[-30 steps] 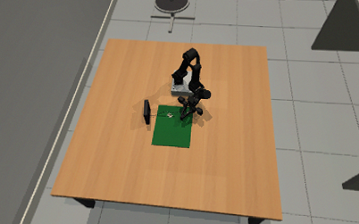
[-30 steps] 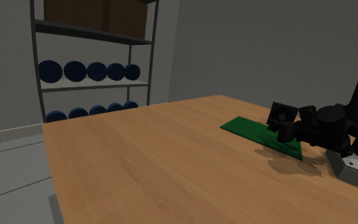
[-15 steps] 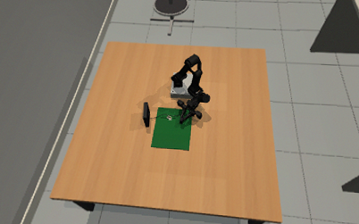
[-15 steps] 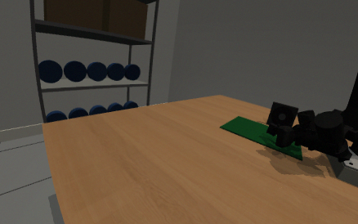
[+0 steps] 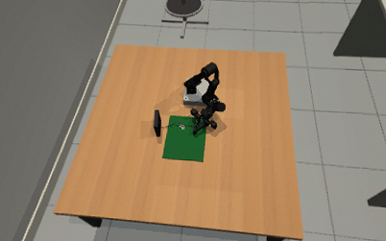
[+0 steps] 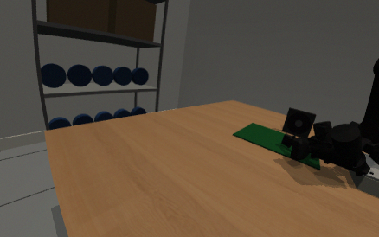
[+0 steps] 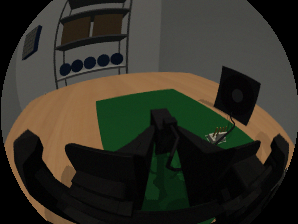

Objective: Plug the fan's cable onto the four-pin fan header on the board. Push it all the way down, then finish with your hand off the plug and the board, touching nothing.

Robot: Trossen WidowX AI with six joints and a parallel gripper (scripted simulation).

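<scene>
Right now my gripper tip is 3 cm short of the green board, 6 cm to the left of it and 5 cm above it. From my gripper tip the other things lie so: dark plug 1 cm ahead, 1 cm below; black fan 4 cm behind, 22 cm to the right, 2 cm above.
</scene>
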